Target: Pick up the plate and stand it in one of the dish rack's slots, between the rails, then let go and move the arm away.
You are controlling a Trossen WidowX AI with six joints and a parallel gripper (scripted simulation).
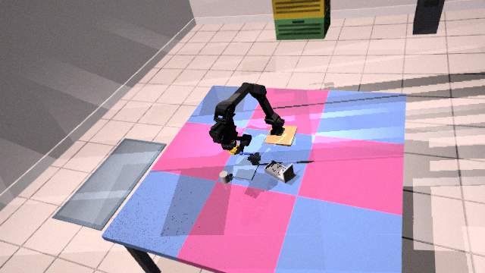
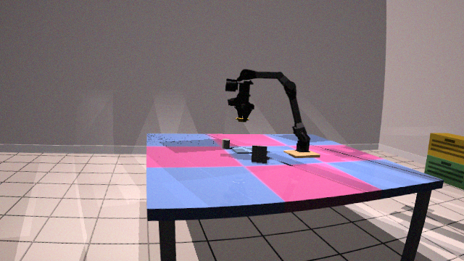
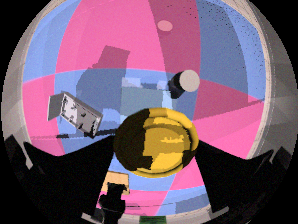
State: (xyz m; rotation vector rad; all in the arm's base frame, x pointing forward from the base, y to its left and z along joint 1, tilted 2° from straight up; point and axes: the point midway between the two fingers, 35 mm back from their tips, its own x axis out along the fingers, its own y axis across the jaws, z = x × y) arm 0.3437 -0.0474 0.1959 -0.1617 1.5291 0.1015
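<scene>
My gripper tip is now 7 cm past the grey dish rack, 19 cm to the right of it and 14 cm above it. Also, from my gripper tip: cup 8 cm ahead, 6 cm to the right, 14 cm below; pale blue mat 4 cm behind, 16 cm below; yellow plate 1 cm above.
</scene>
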